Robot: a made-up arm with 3 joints. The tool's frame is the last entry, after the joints.
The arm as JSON. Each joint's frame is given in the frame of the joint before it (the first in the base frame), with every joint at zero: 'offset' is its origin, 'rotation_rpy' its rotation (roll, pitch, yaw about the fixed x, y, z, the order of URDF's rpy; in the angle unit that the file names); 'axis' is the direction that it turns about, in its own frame. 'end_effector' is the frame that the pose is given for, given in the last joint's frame.
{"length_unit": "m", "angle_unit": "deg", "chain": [
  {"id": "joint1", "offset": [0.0, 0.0, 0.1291], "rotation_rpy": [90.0, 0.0, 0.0], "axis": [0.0, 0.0, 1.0]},
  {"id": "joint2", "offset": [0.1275, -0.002, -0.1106], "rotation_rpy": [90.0, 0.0, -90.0], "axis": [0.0, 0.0, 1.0]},
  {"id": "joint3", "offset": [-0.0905, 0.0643, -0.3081], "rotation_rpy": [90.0, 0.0, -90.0], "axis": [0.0, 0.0, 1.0]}
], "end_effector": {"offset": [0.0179, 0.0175, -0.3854], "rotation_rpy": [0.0, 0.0, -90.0]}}
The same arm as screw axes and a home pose.
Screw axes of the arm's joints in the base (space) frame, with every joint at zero. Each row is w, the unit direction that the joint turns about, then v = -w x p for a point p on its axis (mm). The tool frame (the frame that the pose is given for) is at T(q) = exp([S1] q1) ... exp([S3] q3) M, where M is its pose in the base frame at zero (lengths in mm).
S1 = (0, -1, 0, 129.1, 0, 0)
S2 = (-1, 0, 0, 0, -127.1, 110.6)
S3 = (0, 0, 1, 46.3, -435.6, 0)
M: xyz 418.1 64.2 -167.8 (mm) rpy 0 0 0 (deg, as in URDF)

